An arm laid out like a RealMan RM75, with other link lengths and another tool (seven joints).
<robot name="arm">
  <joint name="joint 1" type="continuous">
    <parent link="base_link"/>
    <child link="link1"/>
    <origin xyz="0 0 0.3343" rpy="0 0 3.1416"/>
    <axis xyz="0 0 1"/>
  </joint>
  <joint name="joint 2" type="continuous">
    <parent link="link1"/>
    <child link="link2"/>
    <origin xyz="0 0 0" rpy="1.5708 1.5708 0"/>
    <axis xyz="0 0 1"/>
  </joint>
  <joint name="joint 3" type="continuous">
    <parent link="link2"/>
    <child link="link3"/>
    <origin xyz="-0.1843 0 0" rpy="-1.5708 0 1.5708"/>
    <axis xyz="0 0 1"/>
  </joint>
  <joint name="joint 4" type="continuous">
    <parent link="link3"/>
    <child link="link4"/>
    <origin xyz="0 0 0" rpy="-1.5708 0 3.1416"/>
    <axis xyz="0 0 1"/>
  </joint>
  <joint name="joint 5" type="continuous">
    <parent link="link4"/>
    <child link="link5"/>
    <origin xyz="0 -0.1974 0" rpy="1.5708 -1.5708 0"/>
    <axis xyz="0 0 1"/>
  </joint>
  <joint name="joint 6" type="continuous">
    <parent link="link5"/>
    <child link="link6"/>
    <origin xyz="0 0 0" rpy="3.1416 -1.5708 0"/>
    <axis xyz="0 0 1"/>
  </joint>
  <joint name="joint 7" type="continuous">
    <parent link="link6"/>
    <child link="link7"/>
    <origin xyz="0.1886 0 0" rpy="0 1.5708 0"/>
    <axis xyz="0 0 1"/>
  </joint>
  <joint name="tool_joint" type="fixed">
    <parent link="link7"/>
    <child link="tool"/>
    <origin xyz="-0.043 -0.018 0.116" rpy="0 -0.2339 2.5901"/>
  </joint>
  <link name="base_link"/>
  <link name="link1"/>
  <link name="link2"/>
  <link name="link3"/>
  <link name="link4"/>
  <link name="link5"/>
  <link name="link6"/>
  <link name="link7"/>
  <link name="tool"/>
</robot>
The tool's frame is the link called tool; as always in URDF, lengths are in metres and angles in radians. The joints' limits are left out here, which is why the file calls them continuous.
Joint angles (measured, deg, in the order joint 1, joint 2, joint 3, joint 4, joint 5, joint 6, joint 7), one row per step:
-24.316, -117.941, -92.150, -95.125, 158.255, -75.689, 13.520
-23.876, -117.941, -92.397, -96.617, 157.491, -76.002, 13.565
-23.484, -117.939, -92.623, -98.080, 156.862, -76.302, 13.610
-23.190, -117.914, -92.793, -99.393, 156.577, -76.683, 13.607
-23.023, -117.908, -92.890, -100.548, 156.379, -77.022, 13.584
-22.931, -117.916, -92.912, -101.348, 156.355, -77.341, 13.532
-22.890, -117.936, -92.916, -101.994, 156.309, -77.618, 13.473
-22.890, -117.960, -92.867, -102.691, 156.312, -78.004, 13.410
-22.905, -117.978, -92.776, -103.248, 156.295, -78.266, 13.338
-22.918, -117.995, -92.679, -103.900, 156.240, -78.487, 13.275
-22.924, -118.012, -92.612, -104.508, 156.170, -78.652, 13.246
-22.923, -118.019, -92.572, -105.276, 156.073, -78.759, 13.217
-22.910, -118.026, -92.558, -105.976, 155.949, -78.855, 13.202
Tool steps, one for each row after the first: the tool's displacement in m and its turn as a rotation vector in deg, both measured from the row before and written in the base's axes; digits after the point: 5 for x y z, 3 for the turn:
0.00708, -0.00017, 0.00204, 0.264, -0.867, -0.655
0.00671, 0.00004, 0.00239, 0.304, -0.721, -0.697
0.00485, 0.00012, 0.00283, 0.328, -0.347, -0.575
0.00478, 0.00016, 0.00234, 0.269, -0.259, -0.602
0.00287, -0.00016, 0.00157, 0.157, -0.069, -0.369
0.00267, -0.00027, 0.00105, 0.089, -0.088, -0.317
0.00276, -0.00064, 0.00092, 0.018, -0.004, -0.350
0.00259, -0.00050, 0.00051, 0.003, -0.029, -0.335
0.00335, -0.00032, 0.00067, 0.046, -0.079, -0.458
0.00324, -0.00015, 0.00073, 0.069, -0.094, -0.460
0.00426, 0.00030, 0.00130, 0.191, -0.159, -0.623
0.00391, 0.00019, 0.00119, 0.168, -0.174, -0.560

